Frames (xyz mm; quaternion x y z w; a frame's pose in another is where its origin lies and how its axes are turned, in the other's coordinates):
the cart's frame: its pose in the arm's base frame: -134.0 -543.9 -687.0 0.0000 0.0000 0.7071 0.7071
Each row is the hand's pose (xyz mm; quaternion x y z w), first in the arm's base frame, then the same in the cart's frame.
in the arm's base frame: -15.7 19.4 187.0 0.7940 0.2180 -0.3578 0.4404
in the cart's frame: 563.3 -118.3 874.0 0.7156 -0.4073 -0.5644 0.0584
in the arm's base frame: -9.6 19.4 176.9 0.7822 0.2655 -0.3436 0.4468
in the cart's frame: 563.3 -124.4 863.9 0.7408 -0.3654 -0.5589 0.0730
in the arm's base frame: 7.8 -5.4 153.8 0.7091 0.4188 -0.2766 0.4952
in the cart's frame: 538.5 -141.8 840.8 0.7976 -0.2053 -0.5458 0.1546
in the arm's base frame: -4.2 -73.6 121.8 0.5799 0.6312 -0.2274 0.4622
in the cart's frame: 470.3 -129.8 808.8 0.8564 0.0363 -0.4876 0.1660
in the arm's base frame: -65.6 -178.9 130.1 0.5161 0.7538 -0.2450 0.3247
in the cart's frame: 365.0 -68.4 817.1 0.8979 0.1681 -0.4028 0.0564
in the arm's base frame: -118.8 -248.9 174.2 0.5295 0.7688 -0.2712 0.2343
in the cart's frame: 295.0 -15.2 861.2 -0.9181 -0.1692 0.3575 0.0261
